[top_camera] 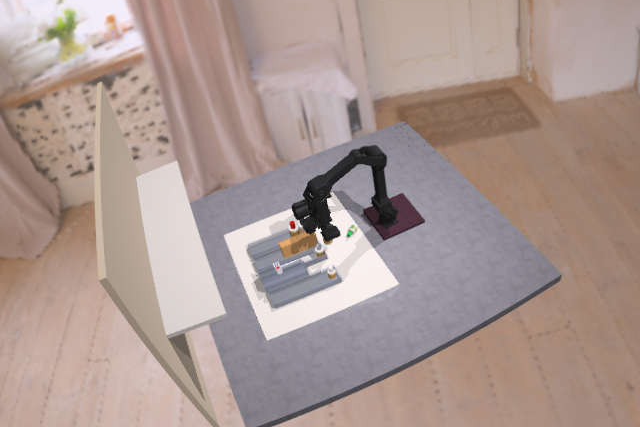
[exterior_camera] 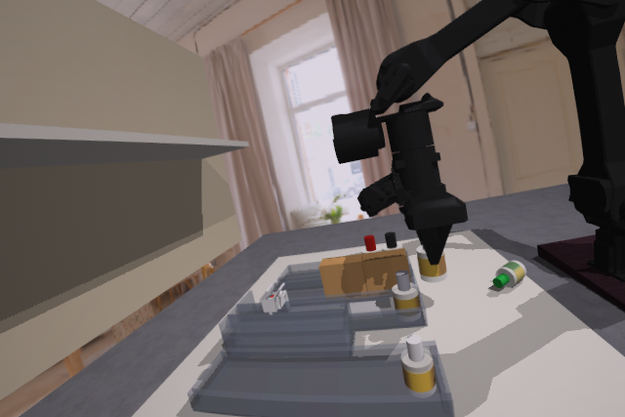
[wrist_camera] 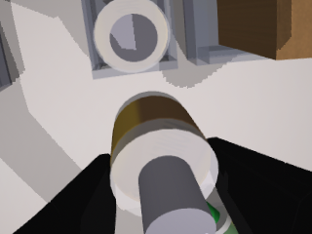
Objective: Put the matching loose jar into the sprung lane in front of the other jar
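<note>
The green-capped jar lies 120 mm behind my gripper tip, 40 mm to the right of it and 70 mm below it. The rest, counted from my gripper tip: pale pusher plate 150 mm ahead, 20 mm to the left, 40 mm below; then red mark 230 mm ahead, 20 mm to the left, 20 mm below; then grey lane 190 mm ahead, 10 mm to the left, 70 mm below.
</note>
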